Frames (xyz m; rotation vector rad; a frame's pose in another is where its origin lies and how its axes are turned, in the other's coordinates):
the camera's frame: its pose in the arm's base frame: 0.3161 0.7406 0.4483 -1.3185 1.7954 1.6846
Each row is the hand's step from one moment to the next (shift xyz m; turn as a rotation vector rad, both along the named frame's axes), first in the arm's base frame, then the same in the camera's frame.
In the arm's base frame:
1: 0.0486 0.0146 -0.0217 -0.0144 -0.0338 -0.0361
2: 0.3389 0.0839 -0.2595 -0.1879 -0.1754 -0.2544
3: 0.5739 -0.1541 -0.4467 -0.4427 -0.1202 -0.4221
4: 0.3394 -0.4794 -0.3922 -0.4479 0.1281 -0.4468
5: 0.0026 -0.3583 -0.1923 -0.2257 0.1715 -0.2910
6: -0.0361 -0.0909 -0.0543 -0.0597 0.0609 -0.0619
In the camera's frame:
1: -0.0135 -0.0535 0.0022 0.0481 -0.0052 -0.0176
2: -0.0037 -0.4343 0.0246 0.3589 0.0233 -0.0382
3: 0.1126 -0.6988 -0.2272 0.5965 0.1191 0.1363
4: 0.3140 -0.4353 -0.4591 0.5232 0.0743 0.3706
5: 0.2842 -0.0662 -0.2832 0.2736 -0.0162 0.2999
6: 0.0950 0.0092 -0.0583 0.0548 0.0025 0.0900

